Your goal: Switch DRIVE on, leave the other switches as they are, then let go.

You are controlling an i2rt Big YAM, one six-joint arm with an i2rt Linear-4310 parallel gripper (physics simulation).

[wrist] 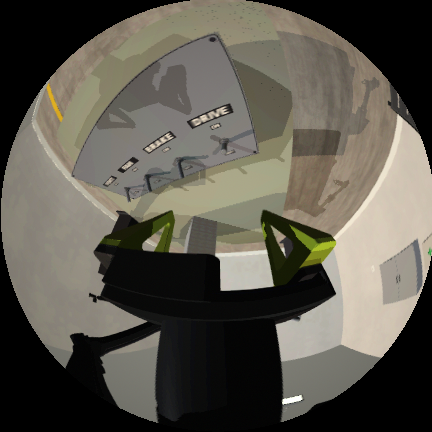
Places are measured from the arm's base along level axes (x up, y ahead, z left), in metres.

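Pixels of known places: gripper, fingertip midpoint: [217,214].
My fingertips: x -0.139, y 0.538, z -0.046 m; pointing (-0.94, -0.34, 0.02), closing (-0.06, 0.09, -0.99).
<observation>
For each thing: its top centre in the pictures, then the offset to it from my fingertips. "spot": a spot on its surface instead. Level surfaces: height alone.
- DRIVE switch, surface spot: [224,145] spot: dx -0.165, dy +0.000, dz -0.006 m
- DRIVE label, middle of its top: [208,116] dx -0.165, dy +0.056, dz +0.028 m
- mark, surface spot: [215,126] spot: dx -0.179, dy +0.033, dz +0.016 m
- BRAKE switch, surface spot: [180,167] spot: dx -0.175, dy -0.069, dz +0.092 m
- pale green surface, its level: dx -0.283 m
A grey panel [215,75] carries a row of toggle switches along its lower edge. The DRIVE switch [224,145] is the rightmost, under the DRIVE label [210,116] and a small ON mark [215,126]. Its lever looks short and stands at a different tilt from the others. The BRAKE switch [181,167] and two switches farther left, one [148,182] and another [128,193], have levers that point downward in the view and match one another. My gripper [217,214] is wide open and empty, below the panel in the view and apart from all the levers.
The panel lies on a pale green surface [250,185]. A grey block [201,235] shows beyond the fingers. A brown wood-like surface [320,175] with shadows is on the right. A grey cabinet [401,275] stands at the far right. A yellow stripe [54,102] shows at upper left.
</observation>
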